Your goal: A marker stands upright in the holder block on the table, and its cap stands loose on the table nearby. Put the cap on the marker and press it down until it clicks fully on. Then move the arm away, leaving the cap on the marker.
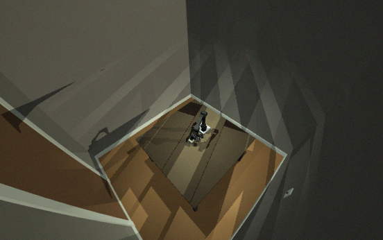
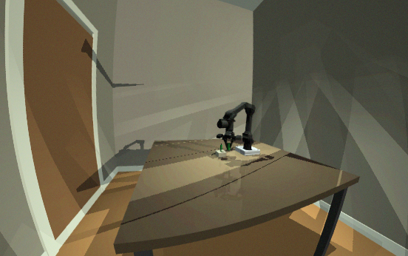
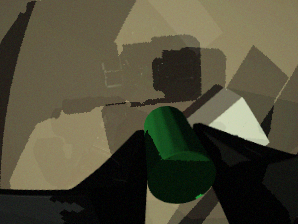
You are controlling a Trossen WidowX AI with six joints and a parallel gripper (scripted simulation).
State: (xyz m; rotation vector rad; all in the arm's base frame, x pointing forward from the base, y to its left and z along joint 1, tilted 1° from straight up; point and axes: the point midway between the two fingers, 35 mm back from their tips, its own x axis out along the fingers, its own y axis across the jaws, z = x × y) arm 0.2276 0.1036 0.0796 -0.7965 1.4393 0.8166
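Right now my gripper tip is 80 mm to the left of the pale holder block, 70 mm above it and 30 mm short of it. From my gripper tip the other things lie so: green cap: 10 mm above.
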